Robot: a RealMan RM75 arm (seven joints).
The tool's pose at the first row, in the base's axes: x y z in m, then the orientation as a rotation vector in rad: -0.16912 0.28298 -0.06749 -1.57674 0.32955 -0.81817
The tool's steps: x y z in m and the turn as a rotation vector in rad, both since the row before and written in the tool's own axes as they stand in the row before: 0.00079 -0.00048 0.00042 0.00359 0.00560 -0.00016; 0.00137 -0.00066 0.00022 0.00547 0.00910 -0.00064; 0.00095 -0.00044 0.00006 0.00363 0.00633 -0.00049; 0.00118 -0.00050 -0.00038 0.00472 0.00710 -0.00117; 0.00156 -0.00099 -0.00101 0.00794 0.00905 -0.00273; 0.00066 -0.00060 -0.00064 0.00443 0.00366 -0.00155; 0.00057 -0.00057 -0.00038 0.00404 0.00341 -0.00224; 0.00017 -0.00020 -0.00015 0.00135 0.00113 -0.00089; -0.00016 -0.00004 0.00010 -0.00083 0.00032 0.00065; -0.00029 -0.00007 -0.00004 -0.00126 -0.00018 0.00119; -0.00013 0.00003 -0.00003 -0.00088 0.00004 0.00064; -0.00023 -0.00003 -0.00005 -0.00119 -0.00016 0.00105; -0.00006 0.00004 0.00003 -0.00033 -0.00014 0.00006
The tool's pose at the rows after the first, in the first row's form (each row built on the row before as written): -0.16840 0.28288 -0.06678 -1.57140 0.33183 -0.82302; -0.16745 0.28229 -0.06572 -1.56315 0.33541 -0.83115; -0.16686 0.28180 -0.06500 -1.55757 0.33794 -0.83682; -0.16643 0.28084 -0.06417 -1.55087 0.34000 -0.84368; -0.16630 0.27926 -0.06279 -1.54088 0.34079 -0.85347; -0.16645 0.27846 -0.06205 -1.53583 0.34020 -0.85783; -0.16648 0.27790 -0.06135 -1.53143 0.33910 -0.86250; -0.16652 0.27771 -0.06112 -1.53000 0.33862 -0.86416; -0.16657 0.27790 -0.06113 -1.53046 0.33973 -0.86386; -0.16681 0.27808 -0.06116 -1.53135 0.34108 -0.86272; -0.16691 0.27814 -0.06123 -1.53196 0.34200 -0.86220; -0.16711 0.27826 -0.06128 -1.53282 0.34323 -0.86119; -0.16712 0.27831 -0.06133 -1.53316 0.34333 -0.86101
